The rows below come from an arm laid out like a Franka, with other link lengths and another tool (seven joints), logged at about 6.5 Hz.
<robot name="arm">
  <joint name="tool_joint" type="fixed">
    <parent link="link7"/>
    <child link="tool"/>
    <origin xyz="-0.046 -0.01 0.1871" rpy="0 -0.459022 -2.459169"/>
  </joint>
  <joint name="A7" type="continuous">
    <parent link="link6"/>
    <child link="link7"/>
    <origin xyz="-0.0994 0 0" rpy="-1.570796 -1.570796 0"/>
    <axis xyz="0 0 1"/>
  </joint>
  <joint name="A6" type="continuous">
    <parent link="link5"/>
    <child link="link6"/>
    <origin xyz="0 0 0" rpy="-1.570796 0 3.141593"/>
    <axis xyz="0 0 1"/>
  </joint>
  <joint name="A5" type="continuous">
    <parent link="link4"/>
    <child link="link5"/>
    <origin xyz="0.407 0.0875 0" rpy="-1.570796 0 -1.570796"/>
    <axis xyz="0 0 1"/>
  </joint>
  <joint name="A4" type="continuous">
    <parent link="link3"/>
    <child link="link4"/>
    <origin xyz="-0.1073 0 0" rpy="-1.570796 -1.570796 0"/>
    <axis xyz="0 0 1"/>
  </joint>
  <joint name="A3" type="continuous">
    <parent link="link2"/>
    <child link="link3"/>
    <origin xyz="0.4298 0 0" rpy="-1.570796 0 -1.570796"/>
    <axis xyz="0 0 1"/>
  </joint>
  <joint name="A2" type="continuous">
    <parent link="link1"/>
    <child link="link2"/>
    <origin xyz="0 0 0" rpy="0 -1.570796 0"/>
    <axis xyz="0 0 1"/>
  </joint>
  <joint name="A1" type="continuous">
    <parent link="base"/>
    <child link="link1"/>
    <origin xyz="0 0 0.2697" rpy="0 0 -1.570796"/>
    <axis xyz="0 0 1"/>
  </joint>
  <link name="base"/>
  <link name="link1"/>
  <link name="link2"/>
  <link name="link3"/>
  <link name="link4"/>
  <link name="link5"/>
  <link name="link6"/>
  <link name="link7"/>
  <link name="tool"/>
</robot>
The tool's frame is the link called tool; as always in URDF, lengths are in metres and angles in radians. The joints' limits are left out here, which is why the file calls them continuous.
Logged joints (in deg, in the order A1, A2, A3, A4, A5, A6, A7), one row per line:
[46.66, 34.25, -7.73, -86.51, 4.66, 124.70, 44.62]
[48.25, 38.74, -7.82, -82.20, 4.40, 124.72, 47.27]
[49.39, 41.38, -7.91, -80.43, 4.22, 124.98, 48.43]
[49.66, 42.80, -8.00, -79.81, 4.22, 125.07, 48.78]
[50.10, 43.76, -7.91, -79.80, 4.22, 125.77, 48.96]
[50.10, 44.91, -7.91, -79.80, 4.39, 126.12, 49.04]
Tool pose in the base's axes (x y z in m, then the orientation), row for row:
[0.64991, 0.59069, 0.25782, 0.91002, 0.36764, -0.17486, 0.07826]
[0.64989, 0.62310, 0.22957, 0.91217, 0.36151, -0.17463, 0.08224]
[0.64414, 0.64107, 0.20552, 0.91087, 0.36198, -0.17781, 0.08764]
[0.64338, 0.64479, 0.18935, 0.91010, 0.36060, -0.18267, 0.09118]
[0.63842, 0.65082, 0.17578, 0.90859, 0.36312, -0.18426, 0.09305]
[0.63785, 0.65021, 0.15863, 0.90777, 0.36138, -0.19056, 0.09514]
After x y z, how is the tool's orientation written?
As a quaternion, x y z w.
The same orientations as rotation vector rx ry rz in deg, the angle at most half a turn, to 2 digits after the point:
[156.11, 63.07, -30.00]
[156.11, 61.87, -29.89]
[155.39, 61.75, -30.33]
[154.94, 61.39, -31.10]
[154.51, 61.75, -31.34]
[154.19, 61.38, -32.37]

